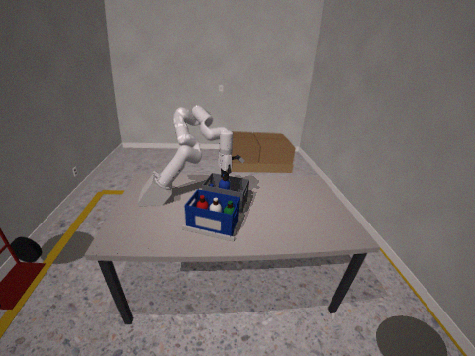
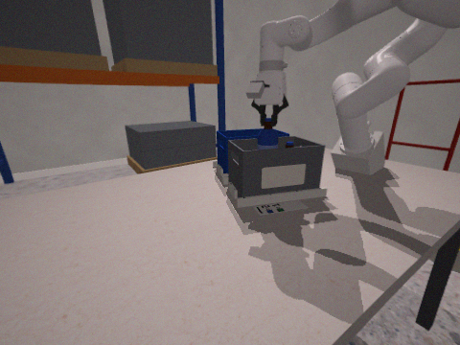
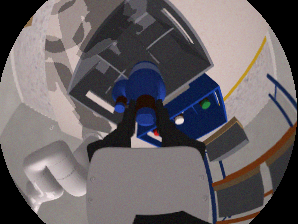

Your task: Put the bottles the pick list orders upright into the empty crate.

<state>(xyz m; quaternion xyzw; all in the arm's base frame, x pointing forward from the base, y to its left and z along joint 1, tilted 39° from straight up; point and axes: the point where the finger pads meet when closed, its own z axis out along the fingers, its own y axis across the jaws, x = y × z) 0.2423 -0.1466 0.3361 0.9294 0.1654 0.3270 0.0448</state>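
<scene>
Right now the grey crate is 16 cm below my hand, 4 cm to the left of it and 2 cm ahead of it. From my hand the other things lie so: red-capped bottle (16 cm below, 14 cm behind, 10 cm to the right); white-capped bottle (16 cm below, 13 cm to the right, 7 cm behind); green-label bottle (17 cm to the right, 16 cm below, 1 cm ahead).
</scene>
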